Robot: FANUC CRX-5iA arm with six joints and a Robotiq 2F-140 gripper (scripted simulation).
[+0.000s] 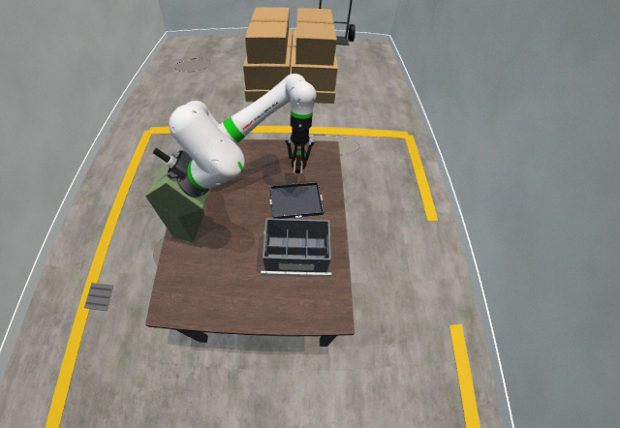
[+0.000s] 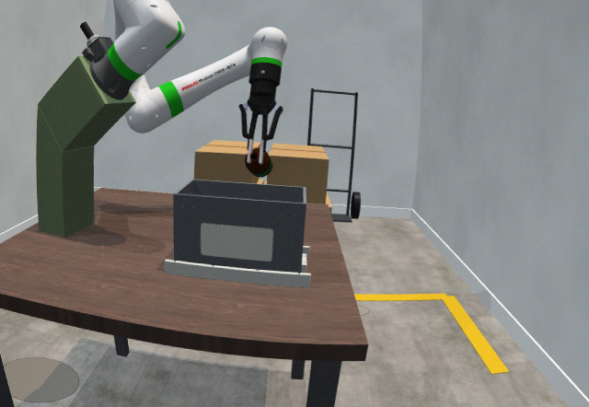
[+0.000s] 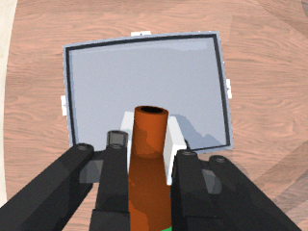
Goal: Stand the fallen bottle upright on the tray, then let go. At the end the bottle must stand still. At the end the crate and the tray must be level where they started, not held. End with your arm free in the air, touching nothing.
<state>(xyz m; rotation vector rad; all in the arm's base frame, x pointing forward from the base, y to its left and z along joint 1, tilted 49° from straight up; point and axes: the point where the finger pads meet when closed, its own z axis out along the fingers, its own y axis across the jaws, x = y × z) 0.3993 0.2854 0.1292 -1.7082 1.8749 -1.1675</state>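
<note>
Right now my hand is 5 cm to the right of the brown bottle and 3 cm above it. From my hand the other things lie so: grey tray: 21 cm below, 5 cm to the right; dark grey crate: 35 cm to the right, 14 cm below, 3 cm ahead.
</note>
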